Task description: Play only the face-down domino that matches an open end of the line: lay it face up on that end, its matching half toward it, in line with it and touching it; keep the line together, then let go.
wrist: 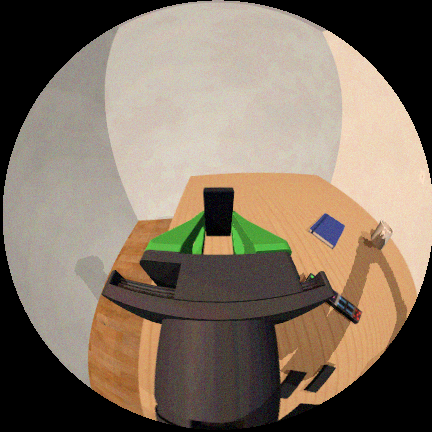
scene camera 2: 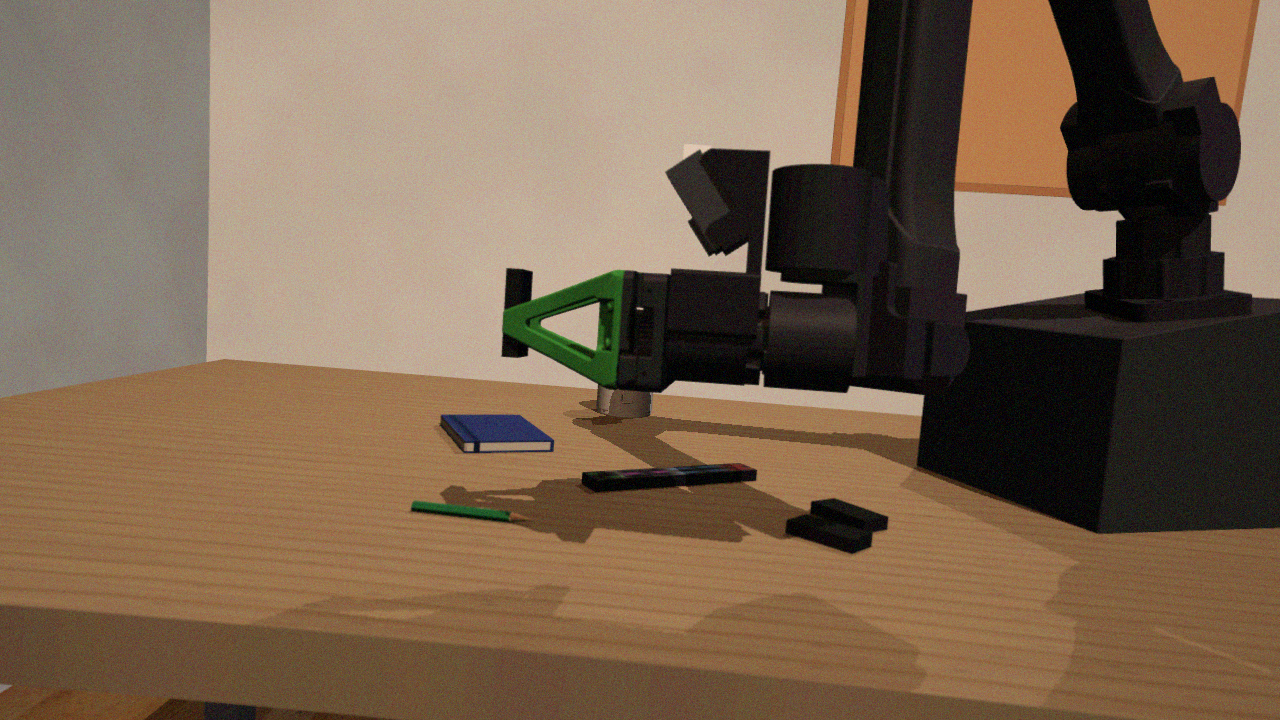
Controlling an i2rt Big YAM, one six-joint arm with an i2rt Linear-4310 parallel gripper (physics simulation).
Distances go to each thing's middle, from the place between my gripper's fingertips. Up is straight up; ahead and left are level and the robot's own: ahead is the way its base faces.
My hand is 3 cm short of the green pencil (scene camera 2: 417, 506), 5 cm to the left of it and 14 cm above it. Round my hand: blue notebook (scene camera 2: 472, 433): 10 cm ahead, 32 cm to the right, 14 cm below; black domino (scene camera 2: 518, 288): 1 cm above.
